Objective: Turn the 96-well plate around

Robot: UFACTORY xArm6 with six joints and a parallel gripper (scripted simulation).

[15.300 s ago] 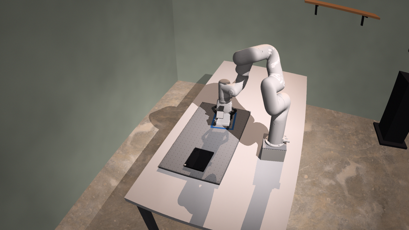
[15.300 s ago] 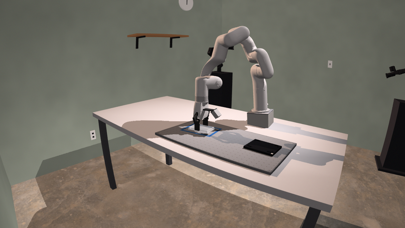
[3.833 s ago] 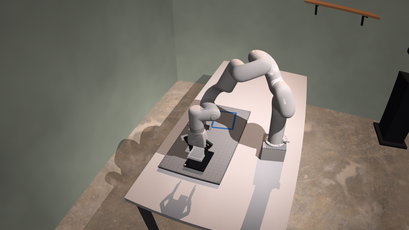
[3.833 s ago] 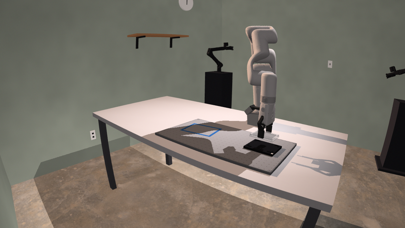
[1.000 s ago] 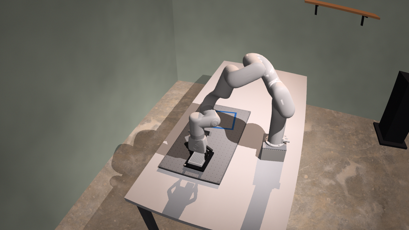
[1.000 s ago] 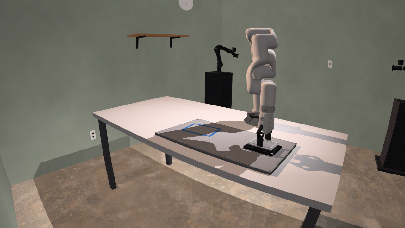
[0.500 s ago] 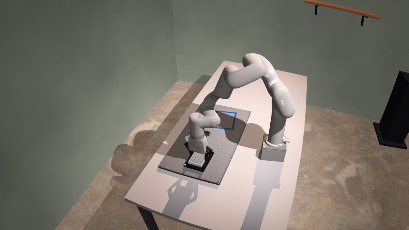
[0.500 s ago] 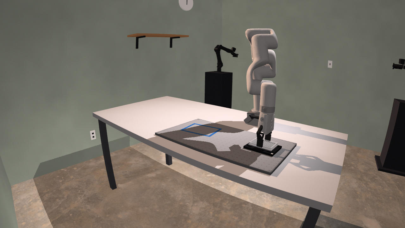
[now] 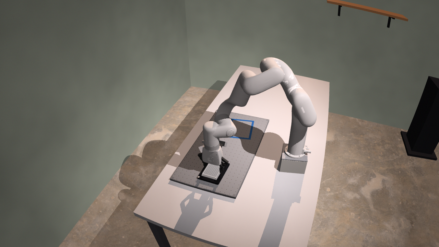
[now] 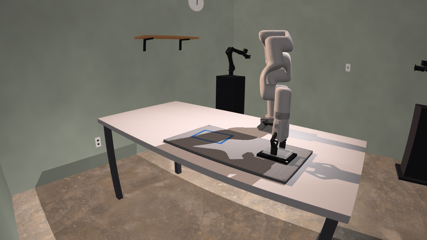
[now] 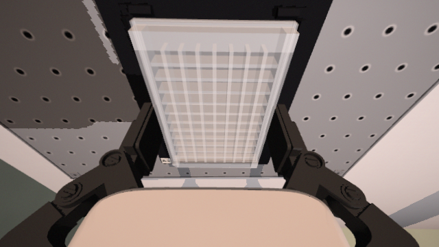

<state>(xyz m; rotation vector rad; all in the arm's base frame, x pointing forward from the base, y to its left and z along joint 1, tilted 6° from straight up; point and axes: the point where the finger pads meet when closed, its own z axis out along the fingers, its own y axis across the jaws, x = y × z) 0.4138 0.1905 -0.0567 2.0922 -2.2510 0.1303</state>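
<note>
Now: hand 1 cm above the clear 96-well plate. Also, from my hand: white A1 label: 6 cm ahead, 7 cm to the left, 2 cm below; then black plate nest N1: 3 cm below.
</note>
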